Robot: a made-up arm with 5 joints.
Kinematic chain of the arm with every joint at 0, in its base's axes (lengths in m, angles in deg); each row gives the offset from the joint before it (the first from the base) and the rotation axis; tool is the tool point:
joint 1: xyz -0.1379 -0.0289 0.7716 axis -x
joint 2: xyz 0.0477 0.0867 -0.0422 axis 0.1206 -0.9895 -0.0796
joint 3: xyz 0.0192 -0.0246 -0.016 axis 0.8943 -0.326 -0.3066
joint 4: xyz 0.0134 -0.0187 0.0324 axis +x
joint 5: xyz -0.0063 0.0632 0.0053 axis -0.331 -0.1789 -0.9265
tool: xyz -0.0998 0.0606 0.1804
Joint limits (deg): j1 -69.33..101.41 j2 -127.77..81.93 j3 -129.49..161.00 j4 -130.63..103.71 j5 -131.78..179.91
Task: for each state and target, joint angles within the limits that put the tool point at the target. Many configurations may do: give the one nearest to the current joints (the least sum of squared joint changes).
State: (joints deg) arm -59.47 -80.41 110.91 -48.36 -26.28
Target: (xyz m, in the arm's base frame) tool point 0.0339 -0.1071 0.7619
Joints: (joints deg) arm -69.33 -98.56 105.61 -56.54 -67.61
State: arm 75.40 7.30 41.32 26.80 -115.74
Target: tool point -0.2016 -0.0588 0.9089
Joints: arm 96.45 12.36 54.92 17.19 -62.82
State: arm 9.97 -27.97 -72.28 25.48 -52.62
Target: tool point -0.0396 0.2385 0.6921
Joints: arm 26.19 -24.74 -81.70 10.66 -45.62
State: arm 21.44 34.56 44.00 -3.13 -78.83
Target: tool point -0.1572 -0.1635 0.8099
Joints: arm 14.58 29.35 45.09 1.55 -91.29
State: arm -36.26 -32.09 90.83 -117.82 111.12
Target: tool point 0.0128 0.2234 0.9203
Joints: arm -55.10 -36.71 79.09 -96.06 55.69
